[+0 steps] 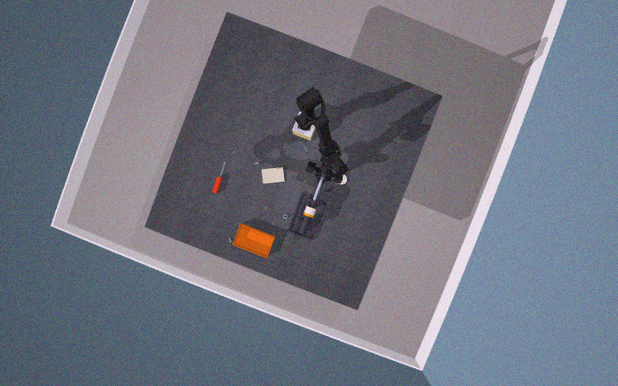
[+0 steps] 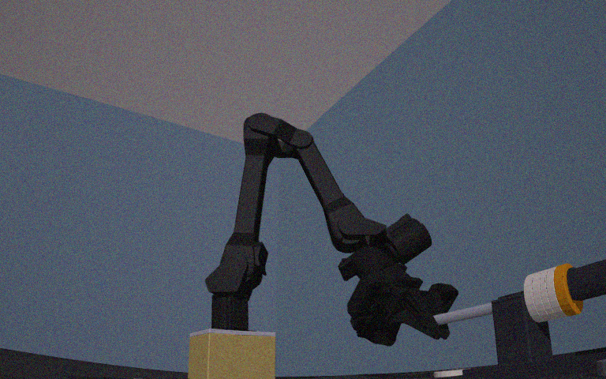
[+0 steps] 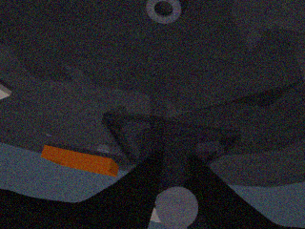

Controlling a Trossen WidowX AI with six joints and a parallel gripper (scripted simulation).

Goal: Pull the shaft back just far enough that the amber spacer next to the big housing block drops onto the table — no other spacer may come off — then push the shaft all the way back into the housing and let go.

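The pale grey shaft is 7 cm ahead of my gripper tip, 1 cm to the right of it and 2 cm above it. From my gripper tip the other things lie so: dark support block (20 cm ahead, 2 cm to the right, 1 cm below); white ring (6 cm behind, 11 cm to the left, 5 cm below); amber spacer (17 cm ahead, 2 cm to the right, 2 cm above).
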